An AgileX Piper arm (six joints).
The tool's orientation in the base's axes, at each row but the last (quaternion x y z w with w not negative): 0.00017 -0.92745 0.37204 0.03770; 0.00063 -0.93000 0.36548 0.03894; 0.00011 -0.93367 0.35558 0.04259; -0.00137 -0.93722 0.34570 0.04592; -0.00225 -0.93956 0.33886 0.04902; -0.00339 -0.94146 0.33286 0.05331; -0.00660 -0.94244 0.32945 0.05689; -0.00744 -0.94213 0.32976 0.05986; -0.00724 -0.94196 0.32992 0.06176; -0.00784 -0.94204 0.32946 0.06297; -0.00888 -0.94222 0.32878 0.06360
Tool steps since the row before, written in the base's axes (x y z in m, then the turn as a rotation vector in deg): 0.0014 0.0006 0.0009 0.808 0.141 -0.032; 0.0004 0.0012 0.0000 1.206 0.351 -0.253; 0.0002 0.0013 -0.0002 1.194 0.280 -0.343; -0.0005 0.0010 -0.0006 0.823 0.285 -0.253; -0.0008 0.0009 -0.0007 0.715 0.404 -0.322; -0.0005 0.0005 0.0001 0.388 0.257 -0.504; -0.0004 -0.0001 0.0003 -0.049 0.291 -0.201; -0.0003 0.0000 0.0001 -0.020 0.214 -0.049; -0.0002 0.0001 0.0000 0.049 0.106 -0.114; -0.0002 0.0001 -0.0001 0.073 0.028 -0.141; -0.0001 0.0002 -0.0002 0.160 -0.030 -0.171
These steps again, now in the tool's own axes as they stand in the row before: -0.0013 -0.0002 -0.0012 -0.804 0.101 -0.131; -0.0004 0.0009 -0.0008 -1.211 0.393 -0.141; -0.0002 0.0011 -0.0007 -1.209 0.401 -0.026; 0.0005 0.0012 -0.0002 -0.831 0.357 -0.065; 0.0008 0.0012 0.0000 -0.726 0.496 -0.078; 0.0005 0.0003 -0.0003 -0.424 0.505 0.189; 0.0004 -0.0003 -0.0001 0.043 0.354 -0.019; 0.0003 -0.0001 0.0000 0.026 0.198 -0.092; 0.0002 0.0001 0.0000 -0.056 0.153 0.017; 0.0002 0.0001 0.0000 -0.087 0.108 0.083; 0.0001 0.0003 0.0000 -0.180 0.079 0.131
